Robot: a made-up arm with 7 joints.
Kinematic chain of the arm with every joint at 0, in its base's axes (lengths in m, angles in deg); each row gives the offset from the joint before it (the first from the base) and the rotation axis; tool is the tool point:
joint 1: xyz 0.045 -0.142 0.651 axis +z
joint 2: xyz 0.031 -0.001 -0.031 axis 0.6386 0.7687 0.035
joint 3: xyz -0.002 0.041 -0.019 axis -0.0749 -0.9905 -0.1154
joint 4: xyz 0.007 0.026 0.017 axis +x
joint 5: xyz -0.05 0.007 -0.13 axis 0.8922 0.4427 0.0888
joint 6: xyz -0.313 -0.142 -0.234 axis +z
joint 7: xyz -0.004 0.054 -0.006 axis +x
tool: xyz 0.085 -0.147 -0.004
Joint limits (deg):
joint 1: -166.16..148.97
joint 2: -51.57..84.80
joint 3: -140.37..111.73
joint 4: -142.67..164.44
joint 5: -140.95..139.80
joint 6: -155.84..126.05
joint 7: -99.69..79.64
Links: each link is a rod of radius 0.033 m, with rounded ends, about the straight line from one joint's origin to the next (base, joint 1, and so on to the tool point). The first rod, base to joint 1, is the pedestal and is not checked.
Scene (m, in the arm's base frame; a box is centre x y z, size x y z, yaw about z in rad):
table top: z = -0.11
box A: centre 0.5 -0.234 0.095 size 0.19 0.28 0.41 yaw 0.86
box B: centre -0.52 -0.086 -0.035 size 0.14 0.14 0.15 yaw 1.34
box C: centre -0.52 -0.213 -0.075 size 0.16 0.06 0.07 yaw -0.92
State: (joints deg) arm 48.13 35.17 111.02 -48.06 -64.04 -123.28 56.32
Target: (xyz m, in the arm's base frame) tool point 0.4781 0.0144 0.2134
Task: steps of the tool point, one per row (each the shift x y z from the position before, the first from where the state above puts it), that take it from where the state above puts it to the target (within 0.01 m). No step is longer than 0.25 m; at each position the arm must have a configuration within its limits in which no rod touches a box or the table.
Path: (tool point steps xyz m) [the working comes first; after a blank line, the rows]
Joints at the target: 75.51 16.56 111.73 -12.51 -44.12 -128.84 50.97
Straight joint move there: touches box A.

1: 0.0959 0.0346 -0.0147
2: 0.0616 0.0739 -0.0352
3: 0.0125 0.0983 -0.0464
4: -0.0427 0.1058 -0.0440
5: 0.1047 0.1891 -0.0064
6: 0.0700 0.1894 0.0660
7: 0.0699 -0.0459 0.0413
8: 0.0474 -0.0479 0.0353
9: 0.0249 -0.0480 0.0204

